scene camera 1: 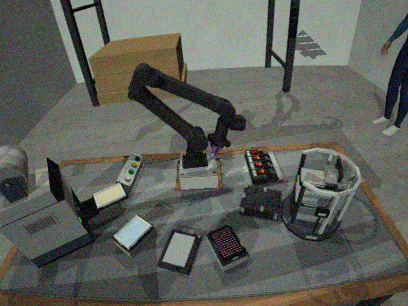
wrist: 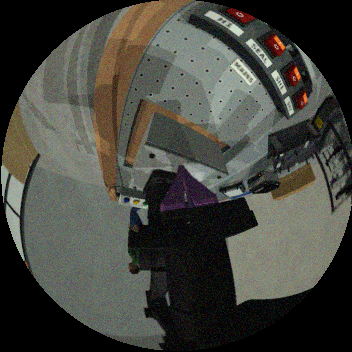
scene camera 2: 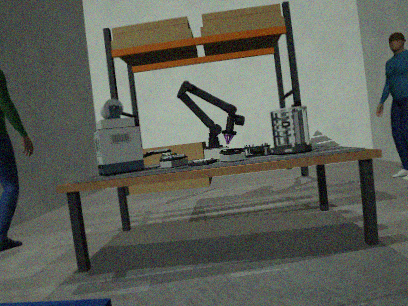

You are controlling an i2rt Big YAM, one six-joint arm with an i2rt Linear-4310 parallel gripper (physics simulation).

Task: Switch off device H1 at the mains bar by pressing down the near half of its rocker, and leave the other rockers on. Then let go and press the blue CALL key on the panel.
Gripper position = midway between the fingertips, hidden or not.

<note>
My gripper (wrist: 180,167) is shut and holds nothing. Also in view: a round caged device (wrist: 326,144).
</note>
